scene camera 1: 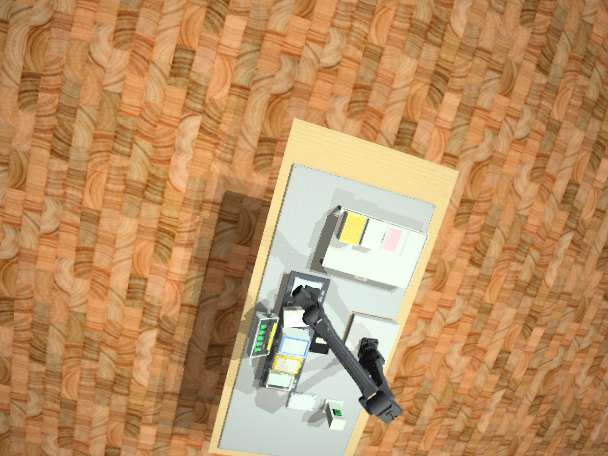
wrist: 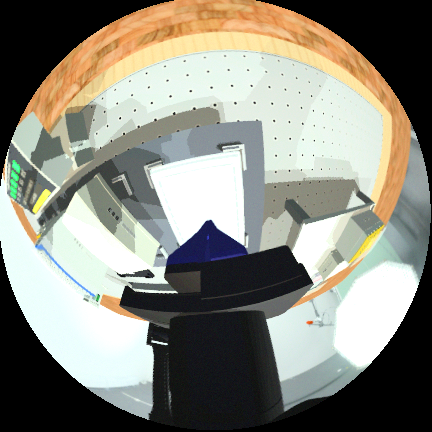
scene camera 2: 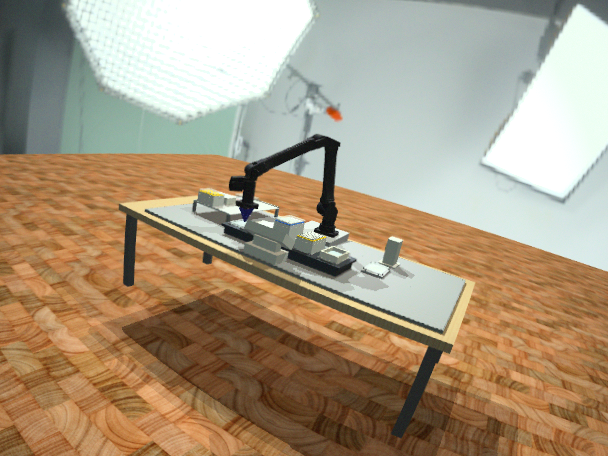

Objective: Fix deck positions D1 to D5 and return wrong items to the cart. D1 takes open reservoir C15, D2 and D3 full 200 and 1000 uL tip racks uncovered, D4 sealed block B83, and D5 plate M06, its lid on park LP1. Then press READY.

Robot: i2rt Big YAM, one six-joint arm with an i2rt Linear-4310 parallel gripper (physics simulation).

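Pixels of known places: gripper, between the fingertips: (scene camera 1: 308,290) (wrist: 209,223) (scene camera 2: 244,221); arm's base, origin of its link: (scene camera 1: 367,348) (scene camera 2: 326,232).
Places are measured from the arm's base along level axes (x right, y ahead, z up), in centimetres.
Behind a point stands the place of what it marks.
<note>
My gripper (scene camera 2: 245,219) @[x 29.1, y 37.8, z 3.2 cm] (wrist: 209,223) @[x 29.1, y 37.8, z 3.2 cm] is shut and empty, pointing down above a flat white plate-like piece (scene camera 1: 315,283) @[x 32.6, y 34.9, z 2.5 cm] (wrist: 197,195) @[x 28.9, y 41.3, z 2.9 cm] in the end position of the dark deck (scene camera 1: 311,274) @[x 34.9, y 36.6, z -2.8 cm] (wrist: 254,155) @[x 35.3, y 43.6, z 1.8 cm]. The fingertips overlap it in the wrist view; contact cannot be told. Beside it sits the block labelled B83 (scene camera 1: 293,317) @[x 16.0, y 42.7, z 6.3 cm] (wrist: 114,214) @[x 19.5, y 42.8, z 4.2 cm]. Further along stand a blue-rimmed tip rack (scene camera 1: 294,346) @[x 4.7, y 40.7, z 12.2 cm] (scene camera 2: 289,226) @[x 0.8, y 47.3, z 10.6 cm], a yellow-rimmed tip rack (scene camera 1: 286,365) @[x -8.3, y 41.9, z 8.3 cm] (scene camera 2: 311,243) @[x -11.2, y 48.3, z 6.7 cm] and an open reservoir (scene camera 1: 279,381) @[x -21.6, y 42.8, z 3.1 cm] (scene camera 2: 334,255) @[x -22.4, y 49.0, z 5.1 cm]. A panel (scene camera 1: 261,336) @[x 6.5, y 56.1, z 9.8 cm] (wrist: 25,187) shows several green marks and a yellow bar.
The white cart (scene camera 1: 370,266) @[x 44.8, y 10.7, z 3.2 cm] (wrist: 320,234) @[x 47.0, y 28.9, z 3.1 cm] carries a yellow rack (scene camera 1: 353,228) @[x 62.3, y 25.2, z 10.2 cm] (wrist: 360,235) @[x 55.7, y 29.1, z 7.7 cm], a white item (scene camera 1: 373,234) @[x 60.7, y 14.6, z 7.3 cm] and a pink-topped item (scene camera 1: 393,239) @[x 59.6, y 3.5, z 4.8 cm]. A flat white piece (scene camera 1: 301,401) @[x -36.2, y 28.3, z -1.1 cm] (scene camera 2: 376,270) @[x -38.1, y 31.8, z -1.1 cm] and an upright box (scene camera 1: 336,416) @[x -36.3, y 10.8, z 8.0 cm] (scene camera 2: 393,251) @[x -40.6, y 13.5, z 4.8 cm] stand past the reservoir end.
</note>
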